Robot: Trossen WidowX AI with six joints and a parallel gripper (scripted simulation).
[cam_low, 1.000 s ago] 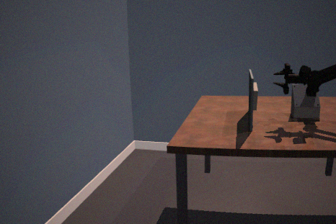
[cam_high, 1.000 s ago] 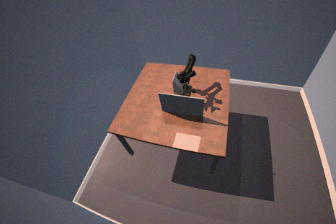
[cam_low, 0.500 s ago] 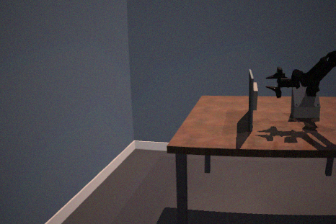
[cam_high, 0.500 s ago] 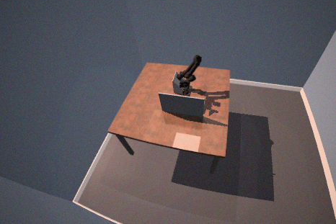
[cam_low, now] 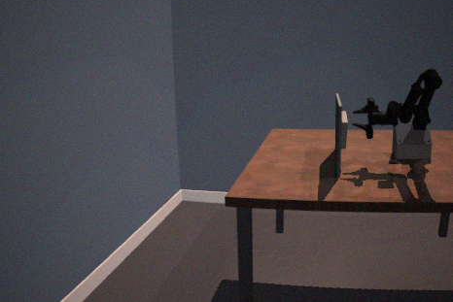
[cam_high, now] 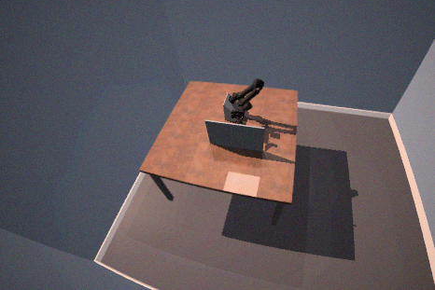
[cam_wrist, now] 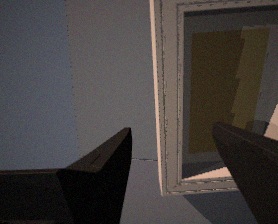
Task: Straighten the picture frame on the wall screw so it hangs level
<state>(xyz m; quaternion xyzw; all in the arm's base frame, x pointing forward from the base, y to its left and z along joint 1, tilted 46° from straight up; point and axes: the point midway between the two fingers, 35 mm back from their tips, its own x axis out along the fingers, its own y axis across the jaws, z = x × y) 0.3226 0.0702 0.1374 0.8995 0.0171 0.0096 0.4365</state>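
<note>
Right now the picture frame is 50 mm below my gripper tip, 50 mm ahead of it and 10 mm to the right of it. From my gripper tip the other things lie so: grey wall panel: 60 mm below, 60 mm ahead, 10 mm to the right.
</note>
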